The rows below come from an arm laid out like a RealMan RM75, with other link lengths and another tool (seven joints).
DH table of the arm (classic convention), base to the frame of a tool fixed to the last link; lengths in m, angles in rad. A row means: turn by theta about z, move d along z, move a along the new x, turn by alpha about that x. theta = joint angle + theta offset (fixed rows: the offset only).
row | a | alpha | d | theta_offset
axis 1 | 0 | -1.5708 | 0.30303 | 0
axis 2 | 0 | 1.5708 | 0 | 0
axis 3 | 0 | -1.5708 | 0.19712 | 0
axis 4 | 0 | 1.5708 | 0 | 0
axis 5 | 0 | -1.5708 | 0.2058 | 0
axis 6 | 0 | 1.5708 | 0 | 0
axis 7 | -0.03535 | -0.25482 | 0.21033 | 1.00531
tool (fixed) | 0 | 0 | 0.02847 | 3.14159
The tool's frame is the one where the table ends.
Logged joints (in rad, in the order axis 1, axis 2, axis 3, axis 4, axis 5, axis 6, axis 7), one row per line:
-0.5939, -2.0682, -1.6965, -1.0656, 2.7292, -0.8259, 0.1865
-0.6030, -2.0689, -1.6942, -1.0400, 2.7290, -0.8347, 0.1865
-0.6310, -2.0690, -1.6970, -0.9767, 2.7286, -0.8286, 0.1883
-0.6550, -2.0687, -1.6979, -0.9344, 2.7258, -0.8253, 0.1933
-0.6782, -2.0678, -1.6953, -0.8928, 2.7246, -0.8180, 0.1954
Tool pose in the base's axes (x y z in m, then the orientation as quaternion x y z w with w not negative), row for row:
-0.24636, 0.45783, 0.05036, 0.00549, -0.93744, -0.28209, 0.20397
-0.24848, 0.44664, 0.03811, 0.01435, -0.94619, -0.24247, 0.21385
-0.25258, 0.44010, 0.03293, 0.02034, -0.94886, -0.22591, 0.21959
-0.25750, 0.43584, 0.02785, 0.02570, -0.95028, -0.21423, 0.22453
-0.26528, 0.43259, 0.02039, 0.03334, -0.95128, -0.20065, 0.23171
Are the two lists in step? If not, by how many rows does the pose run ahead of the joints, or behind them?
The pose runs 2 rows behind the joints: the pose in row i belongs to the joints in row i - 2.
